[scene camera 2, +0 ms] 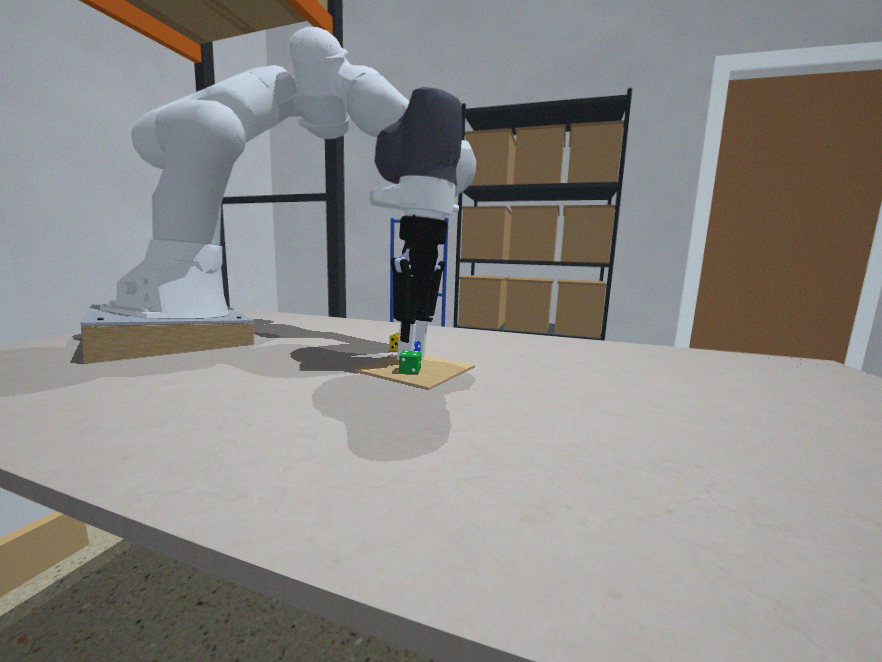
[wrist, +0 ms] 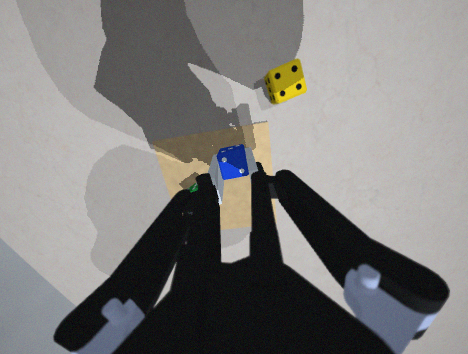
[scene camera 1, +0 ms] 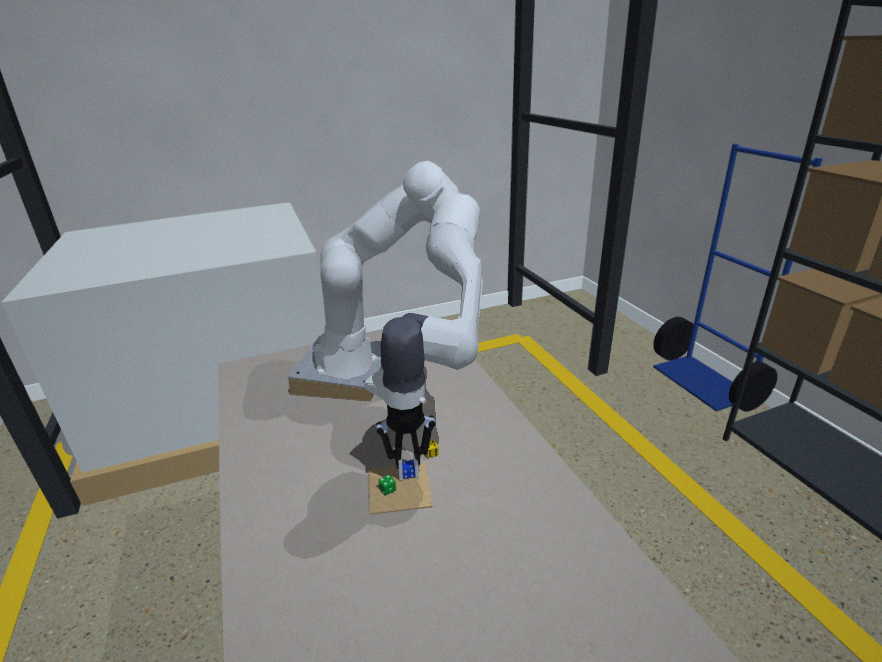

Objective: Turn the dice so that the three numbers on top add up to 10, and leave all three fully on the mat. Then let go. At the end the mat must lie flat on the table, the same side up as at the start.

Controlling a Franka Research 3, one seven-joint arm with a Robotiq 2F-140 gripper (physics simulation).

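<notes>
My gripper (scene camera 1: 408, 468) (scene camera 2: 413, 348) (wrist: 234, 161) is shut on the blue die (scene camera 1: 407, 470) (scene camera 2: 417, 347) (wrist: 233, 167), low over the back part of the tan mat (scene camera 1: 409, 499) (scene camera 2: 445, 371) (wrist: 262, 142). In the wrist view the blue die's upper face shows two pips. The green die (scene camera 1: 386, 485) (scene camera 2: 409, 362) (wrist: 194, 188) rests on the mat, mostly hidden by a finger in the wrist view; I cannot read its top surely. The yellow die (scene camera 1: 433, 448) (scene camera 2: 393, 342) (wrist: 286, 81) is on the table behind the mat, off it, with four pips up. The mat lies flat.
The arm's base plate (scene camera 1: 299, 374) (scene camera 2: 167, 321) stands on the table (scene camera 1: 306, 591) (scene camera 2: 569, 463) behind the mat. A large pale box (scene camera 1: 170, 342) stands at the left in the first scene view. Racks and a blue hand truck (scene camera 1: 720, 206) stand beyond the table.
</notes>
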